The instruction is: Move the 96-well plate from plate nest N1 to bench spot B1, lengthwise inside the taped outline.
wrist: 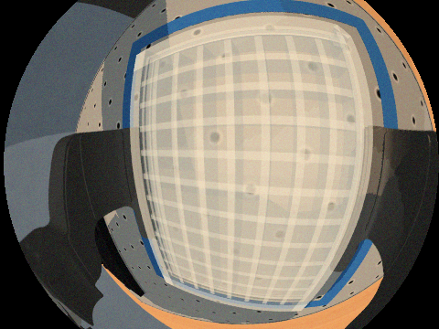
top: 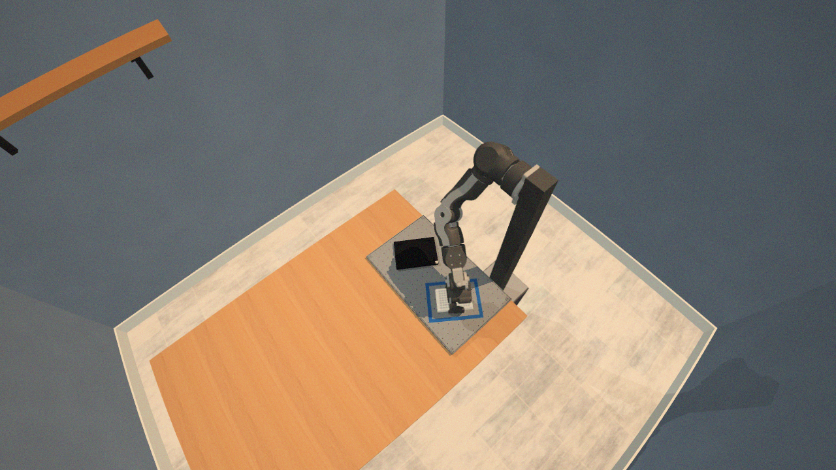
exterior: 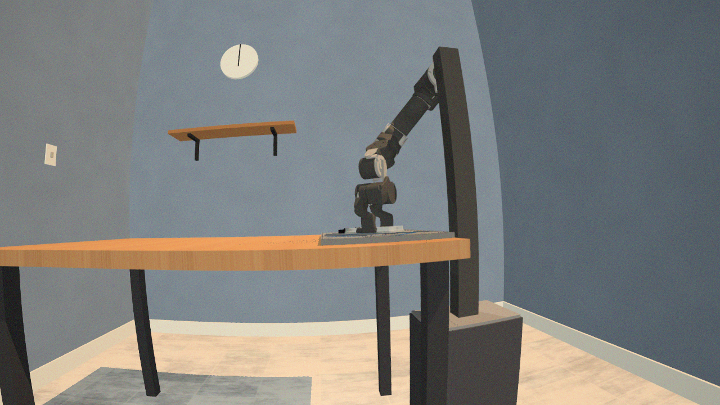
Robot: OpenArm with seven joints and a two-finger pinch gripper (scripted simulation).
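Right now my hand is right at the 96-well plate. From my hand the other things lie so: black plate nest 2 cm behind, 24 cm to the right.
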